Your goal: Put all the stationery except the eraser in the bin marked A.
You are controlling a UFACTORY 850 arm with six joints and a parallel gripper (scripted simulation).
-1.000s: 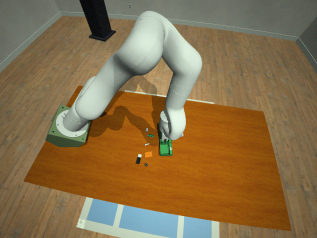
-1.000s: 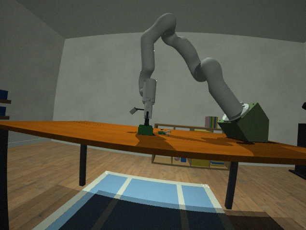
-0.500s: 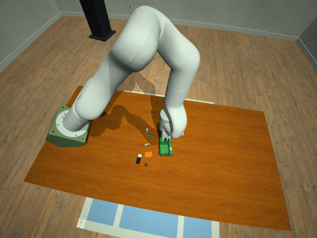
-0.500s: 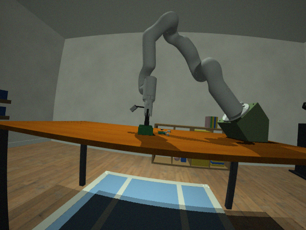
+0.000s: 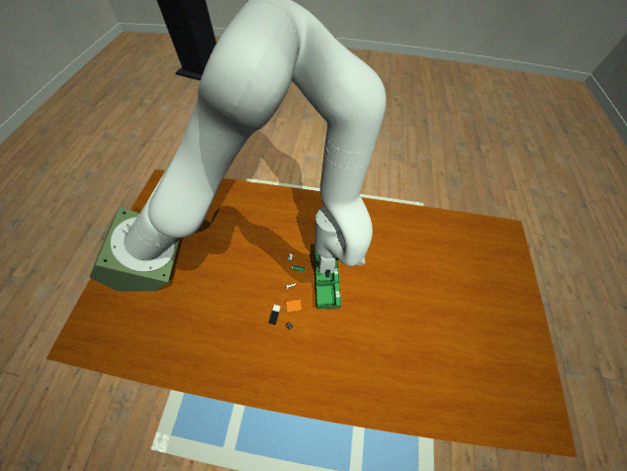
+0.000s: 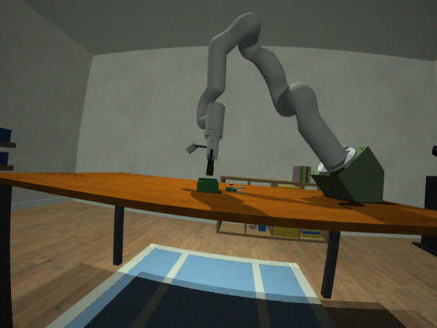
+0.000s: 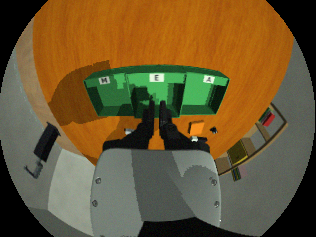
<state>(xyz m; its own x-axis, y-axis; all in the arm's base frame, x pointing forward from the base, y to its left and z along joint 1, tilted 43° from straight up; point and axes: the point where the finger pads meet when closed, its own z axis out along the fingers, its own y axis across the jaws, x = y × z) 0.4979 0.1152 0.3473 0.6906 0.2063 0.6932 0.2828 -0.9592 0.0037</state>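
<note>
Now: the green bin 1 cm ahead of my hand and 6 cm below it. Round my hand: white bolt (10 cm behind, 9 cm to the right, 8 cm below); then green cylinder (10 cm behind, 2 cm to the right, 8 cm below); then grey-white thing (15 cm behind, 1 cm to the left, 7 cm below).
</note>
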